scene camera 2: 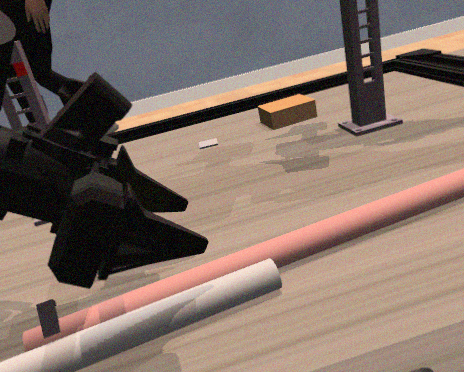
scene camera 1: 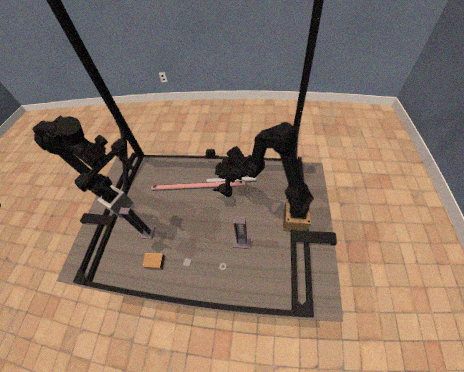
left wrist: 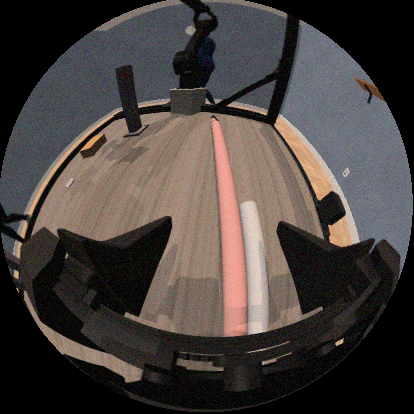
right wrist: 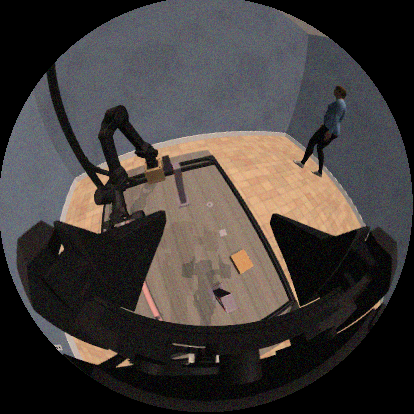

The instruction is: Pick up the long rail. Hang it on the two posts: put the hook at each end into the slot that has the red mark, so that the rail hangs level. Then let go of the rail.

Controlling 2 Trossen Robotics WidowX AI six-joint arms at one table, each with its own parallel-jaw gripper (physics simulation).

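Pixels of known places: left gripper, fingertip midpoint: (scene camera 2: 195, 223) (scene camera 1: 214, 181) (left wrist: 227, 224); right gripper, fingertip midpoint: (scene camera 1: 125, 181) (right wrist: 220, 217); left arm's base, link origin: (scene camera 1: 298, 211) (right wrist: 152, 164); right arm's base, link origin: (scene camera 1: 110, 195) (left wrist: 187, 87) (right wrist: 204, 357).
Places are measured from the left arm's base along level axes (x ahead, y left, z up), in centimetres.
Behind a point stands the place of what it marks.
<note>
The long pink rail (scene camera 1: 185, 187) {x 53.9, y -12.0, z -7.6 cm} (scene camera 2: 360, 219) {x 52.6, y -14.3, z -7.3 cm} (left wrist: 231, 225) {x 40.2, y -15.1, z -6.8 cm} (right wrist: 151, 301) {x 63.7, y -10.7, z -7.2 cm} lies on the table; a dark hook (scene camera 2: 48, 318) {x 26.4, y -17.5, z -6.2 cm} shows near one end, another (left wrist: 215, 118) {x 69.7, y -10.6, z -6.4 cm} at the far end. One slotted post (scene camera 1: 240, 232) {x 22.7, y 10.8, z -0.9 cm} (right wrist: 178, 185) {x 24.3, y 11.4, z 3.5 cm} stands right of centre in scene camera 1. The other post (scene camera 2: 369, 95) {x 66.4, y 12.2, z -4.7 cm} (left wrist: 129, 97) {x 65.5, y 12.2, z 2.1 cm} stands near the right arm's base. Red marks show on both. My left gripper (scene camera 2: 196, 224) {x 38.7, y -14.0, z -3.6 cm} (left wrist: 227, 224) {x 38.7, y -14.0, z -3.6 cm} is open and empty, above the rail near its right part in scene camera 1. My right gripper (right wrist: 220, 217) {x 55.7, y 12.8, z 31.7 cm} is open and empty, high above the table.
A white rod (scene camera 1: 215, 180) {x 39.3, y -17.4, z -7.1 cm} (scene camera 2: 240, 285) {x 40.8, y -18.8, z -7.3 cm} (left wrist: 255, 250) {x 37.7, y -17.9, z -6.9 cm} lies close alongside the rail. An orange block (scene camera 1: 153, 260) {x 57.5, y 26.1, z -6.4 cm} (scene camera 2: 287, 111) {x 57.3, y 23.0, z -7.0 cm} (left wrist: 93, 145) {x 56.2, y 22.8, z -7.1 cm} (right wrist: 242, 261) {x 58.4, y 26.1, z -6.4 cm}, a small white square (scene camera 1: 187, 262) {x 43.7, y 24.0, z -9.1 cm} (scene camera 2: 208, 144) {x 43.7, y 23.1, z -9.1 cm} and a small ring lie on the table's front part. A black frame (scene camera 1: 200, 304) {x 34.5, y 39.3, z -7.9 cm} edges the table.
</note>
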